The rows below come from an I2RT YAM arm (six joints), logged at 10 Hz.
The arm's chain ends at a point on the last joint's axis. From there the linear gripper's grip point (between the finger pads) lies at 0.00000 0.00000 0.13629 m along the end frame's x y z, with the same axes.
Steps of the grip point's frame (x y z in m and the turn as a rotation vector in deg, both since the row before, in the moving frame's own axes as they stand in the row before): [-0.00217 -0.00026 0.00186 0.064 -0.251 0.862]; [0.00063 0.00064 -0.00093 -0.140 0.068 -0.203]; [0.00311 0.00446 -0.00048 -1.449 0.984 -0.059]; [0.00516 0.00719 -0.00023 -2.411 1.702 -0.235]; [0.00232 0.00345 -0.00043 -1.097 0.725 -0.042]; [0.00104 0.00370 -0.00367 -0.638 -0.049 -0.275]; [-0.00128 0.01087 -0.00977 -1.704 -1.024 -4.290]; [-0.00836 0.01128 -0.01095 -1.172 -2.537 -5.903]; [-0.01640 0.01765 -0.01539 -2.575 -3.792 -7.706]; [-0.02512 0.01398 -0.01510 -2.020 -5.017 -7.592]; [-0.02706 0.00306 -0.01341 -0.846 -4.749 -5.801]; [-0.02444 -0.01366 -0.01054 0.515 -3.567 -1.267]
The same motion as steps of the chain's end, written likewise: [-0.00157 -0.00010 0.00186 0.064 -0.251 0.862]; [0.00047 0.00031 -0.00093 -0.140 0.068 -0.203]; [0.00077 0.00101 -0.00042 -1.449 0.984 -0.059]; [0.00110 0.00147 -0.00005 -2.411 1.702 -0.235]; [0.00059 0.00084 -0.00039 -1.097 0.725 -0.042]; [0.00115 0.00218 -0.00366 -0.638 -0.049 -0.275]; [0.00100 0.00673 -0.00969 -1.704 -1.024 -4.290]; [-0.00248 0.00819 -0.01079 -1.172 -2.537 -5.903]; [-0.00783 0.01094 -0.01495 -2.575 -3.792 -7.706]; [-0.01356 0.00841 -0.01449 -2.020 -5.017 -7.592]; [-0.01590 0.00048 -0.01293 -0.846 -4.749 -5.801]; [-0.01595 -0.01253 -0.01027 0.515 -3.567 -1.267]
